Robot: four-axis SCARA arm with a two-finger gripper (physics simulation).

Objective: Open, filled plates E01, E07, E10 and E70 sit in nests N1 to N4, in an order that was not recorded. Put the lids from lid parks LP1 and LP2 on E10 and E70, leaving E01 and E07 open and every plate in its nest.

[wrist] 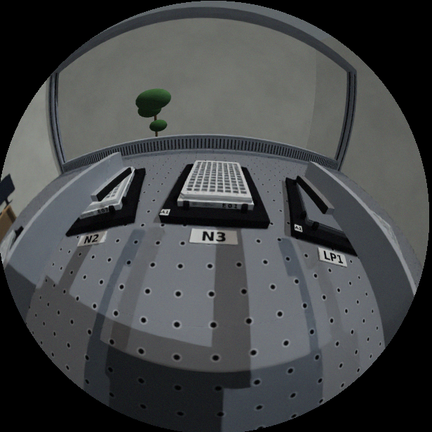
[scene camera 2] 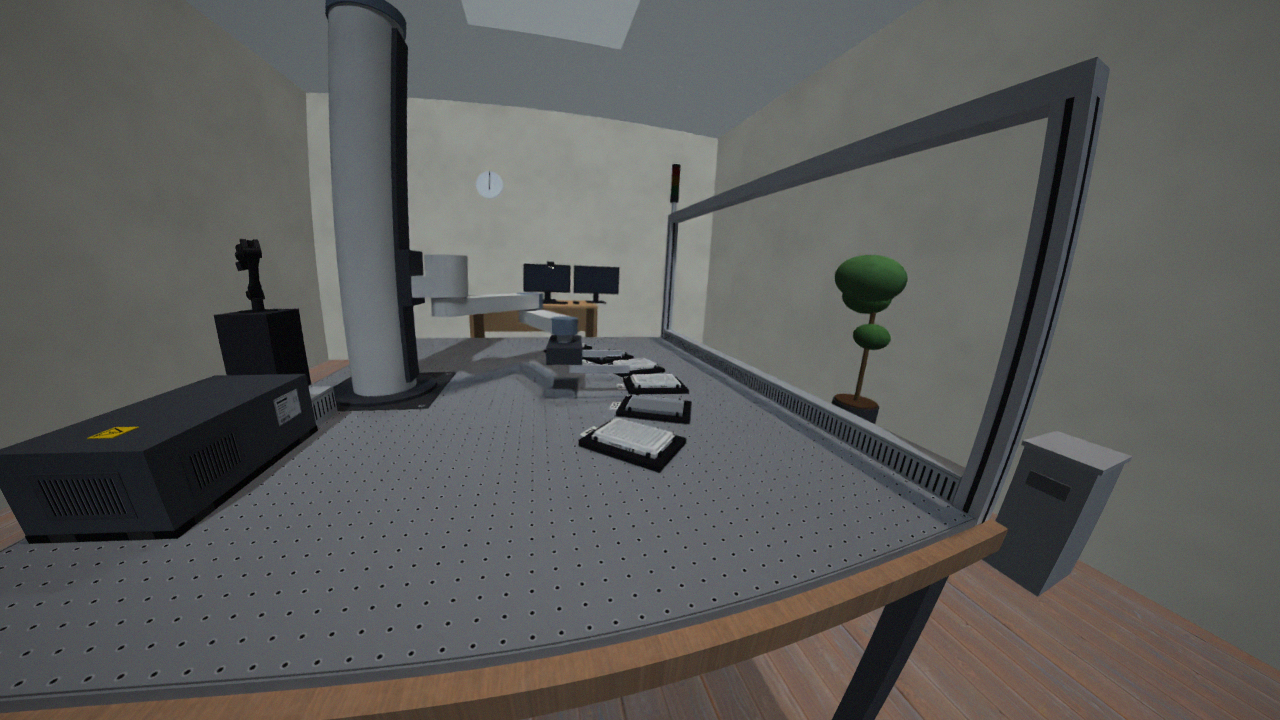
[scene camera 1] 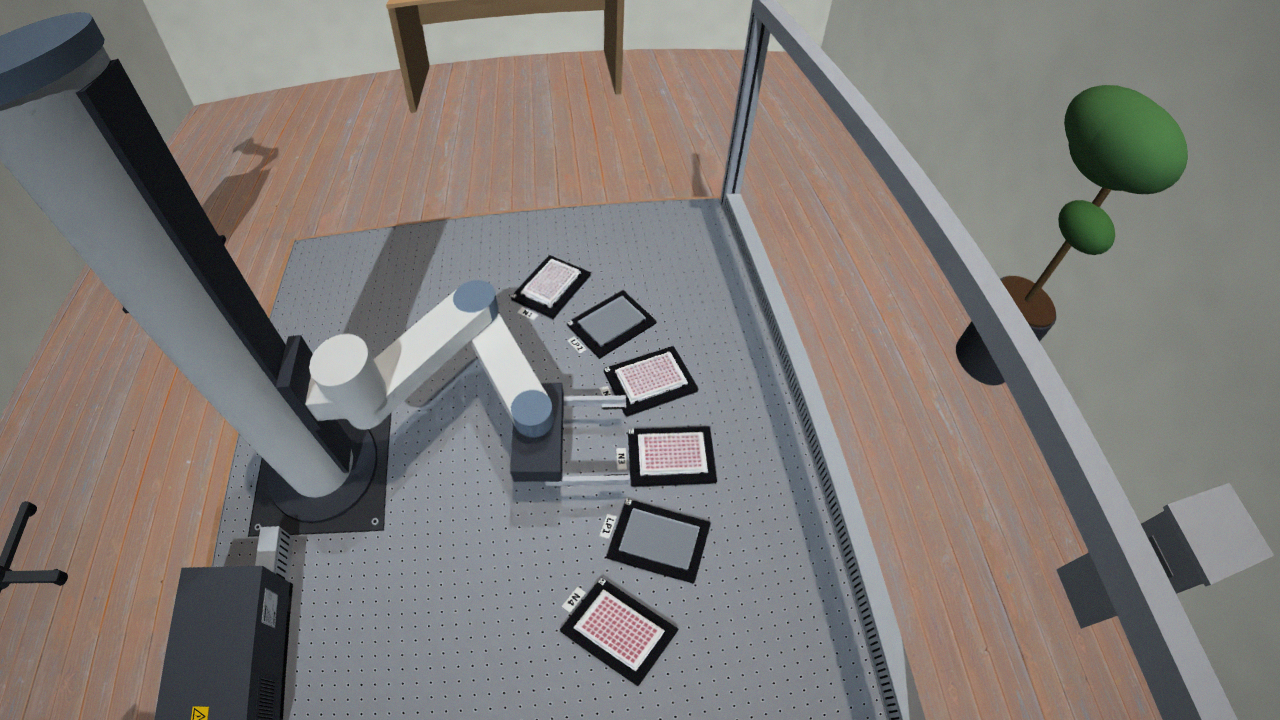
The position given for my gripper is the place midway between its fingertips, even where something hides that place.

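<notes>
There's a grey lid [scene camera 1: 650, 536], a plate [scene camera 1: 648, 378], and then another grey lid [scene camera 1: 617, 317]. You'd see my gripper [scene camera 1: 627, 438] as well, and scene camera 2 [scene camera 2: 625, 360] has the gripper too.
</notes>
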